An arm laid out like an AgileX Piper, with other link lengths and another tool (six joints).
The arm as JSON. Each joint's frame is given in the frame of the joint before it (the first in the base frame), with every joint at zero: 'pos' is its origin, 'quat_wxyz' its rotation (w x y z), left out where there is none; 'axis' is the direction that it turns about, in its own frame. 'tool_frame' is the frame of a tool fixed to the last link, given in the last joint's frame.
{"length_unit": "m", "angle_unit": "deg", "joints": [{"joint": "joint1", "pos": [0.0, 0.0, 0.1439], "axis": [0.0, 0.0, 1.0]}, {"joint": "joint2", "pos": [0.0, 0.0, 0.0], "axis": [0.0, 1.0, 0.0]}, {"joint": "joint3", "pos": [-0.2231, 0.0, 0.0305], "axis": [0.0, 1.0, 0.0]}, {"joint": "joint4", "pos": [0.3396, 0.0, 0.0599], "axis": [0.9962, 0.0, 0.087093]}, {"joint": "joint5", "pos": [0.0, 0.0, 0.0], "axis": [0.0, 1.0, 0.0]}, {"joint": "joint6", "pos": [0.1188, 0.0, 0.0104], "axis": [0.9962, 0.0, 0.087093]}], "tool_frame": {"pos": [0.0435, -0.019, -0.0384], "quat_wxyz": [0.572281, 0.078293, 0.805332, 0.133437]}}
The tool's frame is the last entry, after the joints.
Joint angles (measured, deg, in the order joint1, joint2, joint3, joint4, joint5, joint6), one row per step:
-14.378, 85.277, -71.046, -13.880, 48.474, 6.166
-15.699, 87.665, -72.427, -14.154, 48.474, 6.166
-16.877, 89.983, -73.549, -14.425, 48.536, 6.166
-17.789, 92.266, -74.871, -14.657, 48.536, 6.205
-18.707, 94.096, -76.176, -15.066, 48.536, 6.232
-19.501, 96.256, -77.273, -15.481, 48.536, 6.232
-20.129, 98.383, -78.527, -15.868, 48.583, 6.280
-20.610, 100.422, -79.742, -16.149, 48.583, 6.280
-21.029, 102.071, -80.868, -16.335, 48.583, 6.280
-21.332, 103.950, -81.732, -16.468, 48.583, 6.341
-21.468, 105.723, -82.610, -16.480, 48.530, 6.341
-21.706, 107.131, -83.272, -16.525, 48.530, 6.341
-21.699, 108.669, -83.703, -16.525, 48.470, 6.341
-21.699, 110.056, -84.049, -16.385, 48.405, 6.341
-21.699, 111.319, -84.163, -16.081, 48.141, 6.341
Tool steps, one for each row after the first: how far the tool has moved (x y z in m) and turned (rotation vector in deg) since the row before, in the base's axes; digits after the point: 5 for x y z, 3 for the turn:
0.00231, -0.01106, -0.00734, 0.000, 1.043, -1.275
0.00125, -0.00994, -0.00896, 0.094, 1.281, -1.142
0.00247, -0.00833, -0.00765, 0.086, 0.972, -0.897
0.00182, -0.00880, -0.00451, -0.204, 0.615, -0.851
0.00137, -0.00784, -0.00857, -0.033, 1.137, -0.697
0.00206, -0.00678, -0.00759, -0.027, 0.975, -0.585
0.00240, -0.00555, -0.00747, 0.033, 0.867, -0.407
0.00222, -0.00479, -0.00532, 0.019, 0.552, -0.368
0.00154, -0.00343, -0.00902, 0.268, 0.971, -0.318
0.00228, -0.00205, -0.00833, 0.302, 0.788, -0.118
0.00092, -0.00250, -0.00692, 0.235, 0.709, -0.224
0.00094, -0.00029, -0.00949, 0.393, 0.973, 0.023
0.00060, 0.00015, -0.00900, 0.490, 0.858, -0.032
0.00023, 0.00080, -0.00956, 0.619, 0.718, -0.043

